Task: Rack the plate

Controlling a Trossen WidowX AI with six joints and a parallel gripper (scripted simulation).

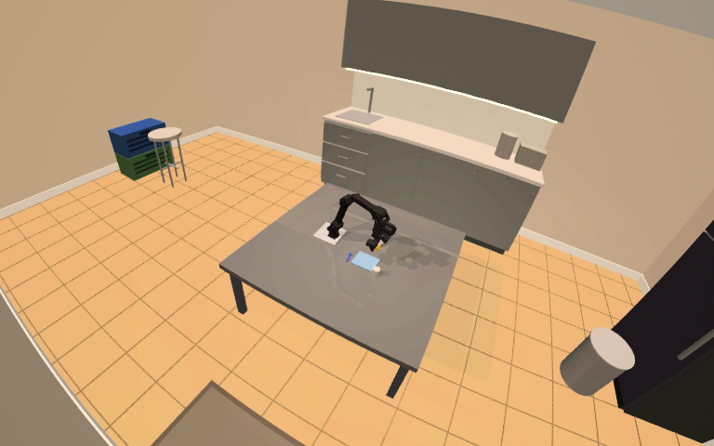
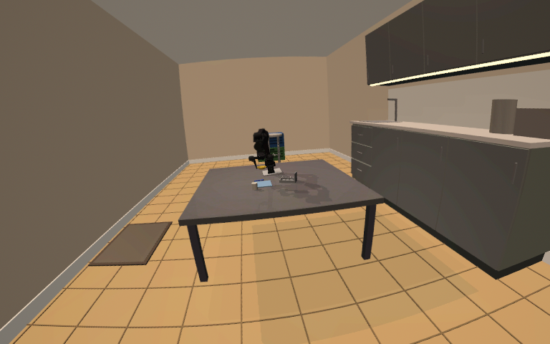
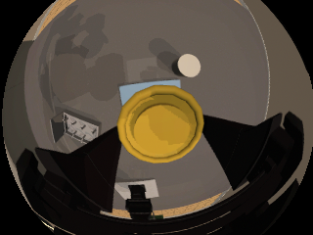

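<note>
My gripper tip is now 70 mm past the grey dish rack, 210 mm to the right of it and 120 mm above it. The rest, counted from my gripper tip: orange plate: 10 mm above; blue utensil: 150 mm behind, 30 mm to the right, 140 mm below; beige cup: 70 mm ahead, 60 mm to the right, 120 mm below.
</note>
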